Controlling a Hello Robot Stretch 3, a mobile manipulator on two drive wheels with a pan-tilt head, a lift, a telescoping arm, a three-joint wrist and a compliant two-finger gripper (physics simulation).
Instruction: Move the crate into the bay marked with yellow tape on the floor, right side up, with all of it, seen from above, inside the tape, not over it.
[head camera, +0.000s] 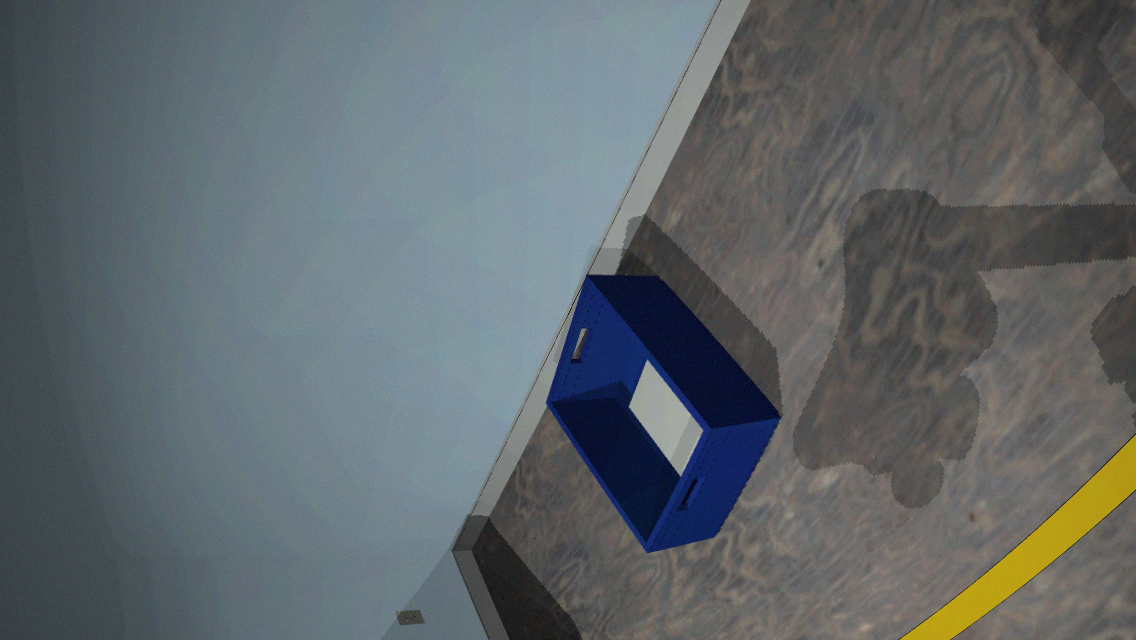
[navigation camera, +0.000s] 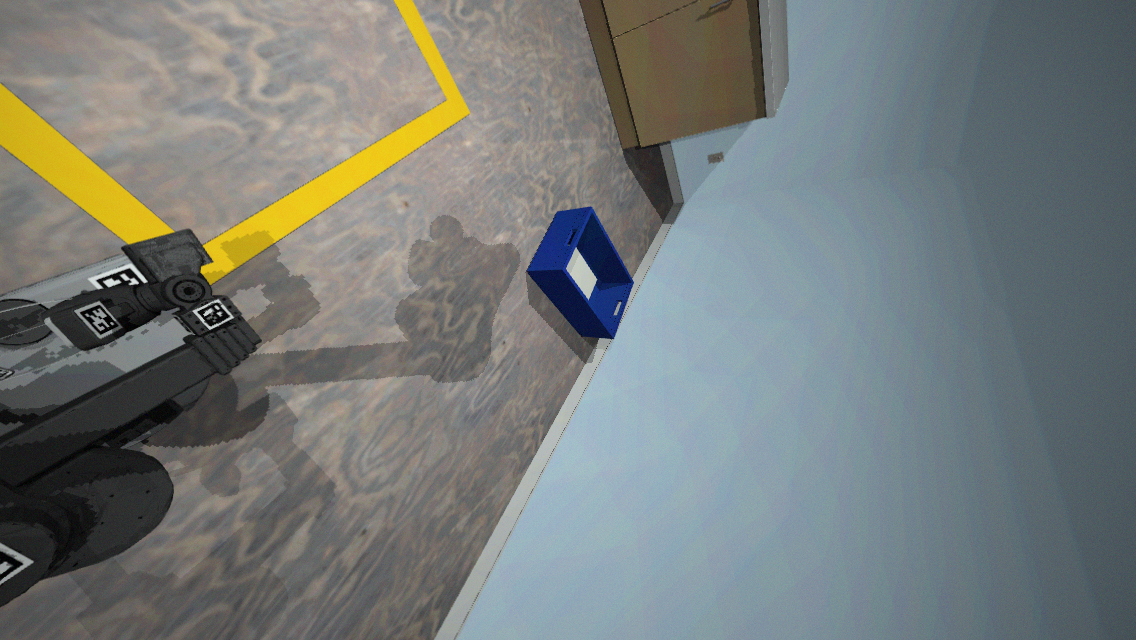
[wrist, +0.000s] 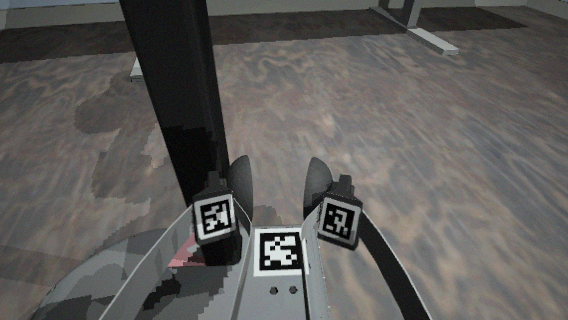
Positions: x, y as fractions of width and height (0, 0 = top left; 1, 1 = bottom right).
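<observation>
Gripper (wrist: 0.49, 0.56), visible. Blue crate (head camera: 0.56, 0.50), (navigation camera: 0.51, 0.36); out of frame in the wrist view. Yellow tape bay (navigation camera: 0.21, 0.39). Brown cabinet (navigation camera: 0.59, 0.12).
</observation>
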